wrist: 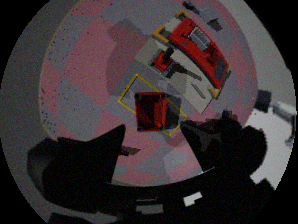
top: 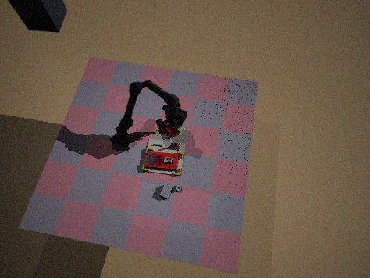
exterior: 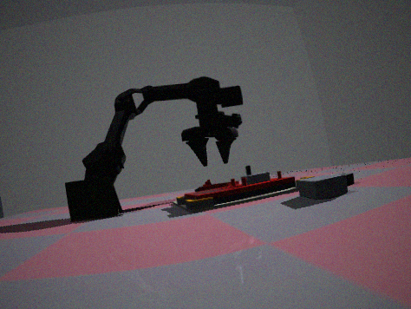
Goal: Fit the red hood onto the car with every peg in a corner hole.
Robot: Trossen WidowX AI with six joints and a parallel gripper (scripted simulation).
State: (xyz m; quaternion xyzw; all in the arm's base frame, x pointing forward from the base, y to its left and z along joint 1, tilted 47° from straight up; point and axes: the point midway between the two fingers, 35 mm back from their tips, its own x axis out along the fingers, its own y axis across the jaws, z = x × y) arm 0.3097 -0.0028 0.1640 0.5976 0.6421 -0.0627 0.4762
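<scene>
The red hood lies 70 mm below my gripper tip. The rest, counted from my gripper tip: grey engine block: 220 mm to the right, 50 mm below.
</scene>
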